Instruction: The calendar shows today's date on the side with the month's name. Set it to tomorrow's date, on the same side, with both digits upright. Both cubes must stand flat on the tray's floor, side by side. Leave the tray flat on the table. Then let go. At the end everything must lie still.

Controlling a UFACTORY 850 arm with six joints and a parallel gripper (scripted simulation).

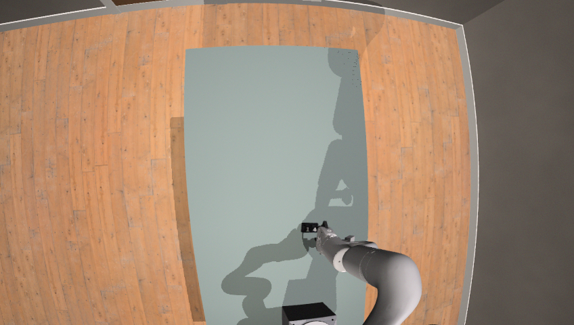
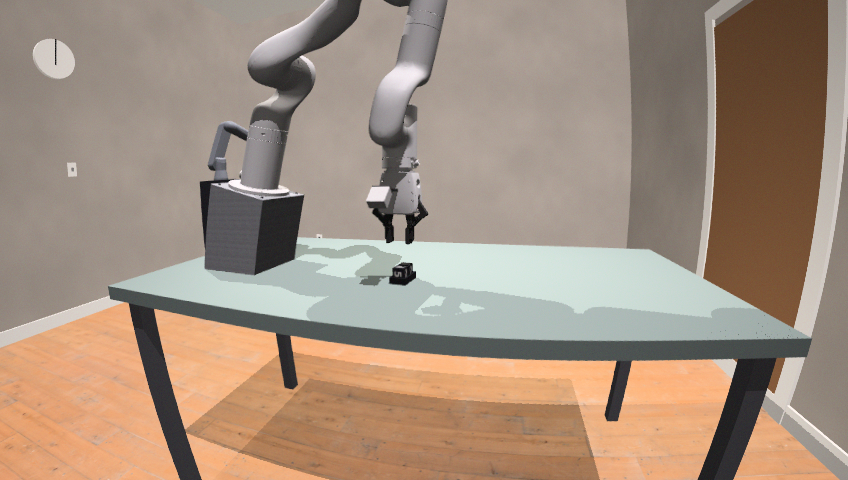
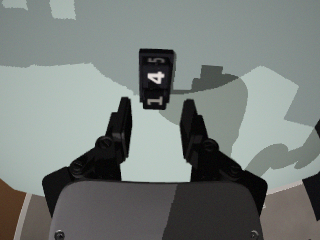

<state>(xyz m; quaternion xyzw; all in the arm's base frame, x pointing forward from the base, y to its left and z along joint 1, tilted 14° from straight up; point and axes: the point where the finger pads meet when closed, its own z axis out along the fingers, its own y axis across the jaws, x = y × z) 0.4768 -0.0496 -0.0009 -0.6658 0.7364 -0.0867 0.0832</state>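
Right now my hand is 9 cm above the black cube. From my hand the other things lie so: black tray 2 cm to the left, 11 cm below.
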